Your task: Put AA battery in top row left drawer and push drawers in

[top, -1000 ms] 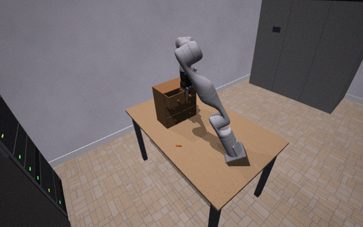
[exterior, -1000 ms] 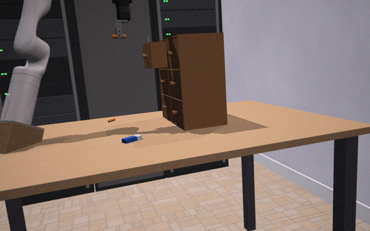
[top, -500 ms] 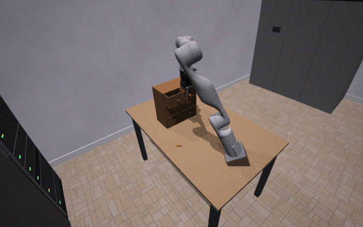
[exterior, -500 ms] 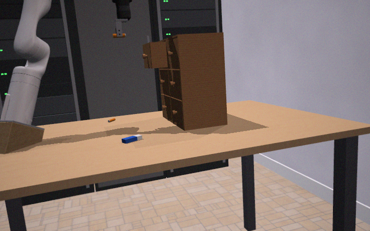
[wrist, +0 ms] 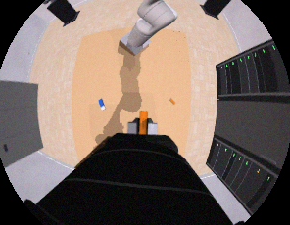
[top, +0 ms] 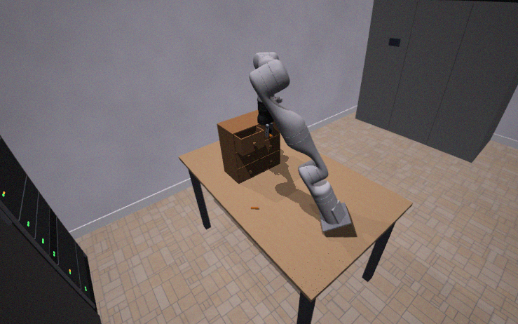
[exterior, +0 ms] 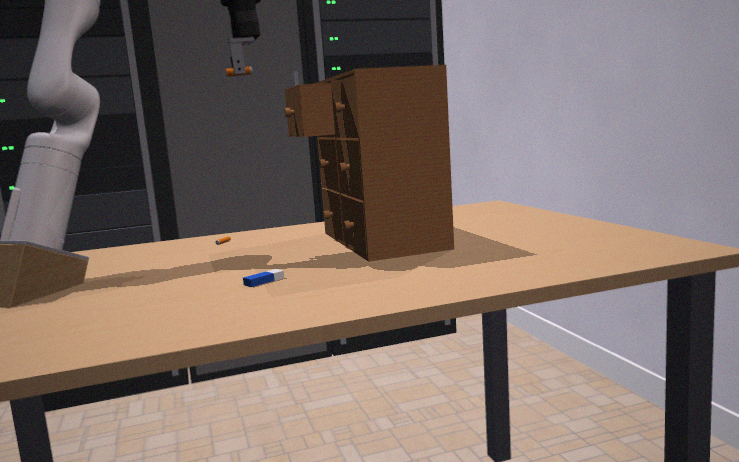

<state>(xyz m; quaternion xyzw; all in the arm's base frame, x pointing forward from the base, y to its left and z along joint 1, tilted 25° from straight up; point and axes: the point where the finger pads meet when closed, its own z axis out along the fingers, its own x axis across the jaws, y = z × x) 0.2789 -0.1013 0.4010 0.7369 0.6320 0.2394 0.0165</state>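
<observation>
Right now my hand is 1 cm above the orange AA battery. Round my hand: white eraser: 37 cm below, 25 cm to the right, 4 cm behind.
</observation>
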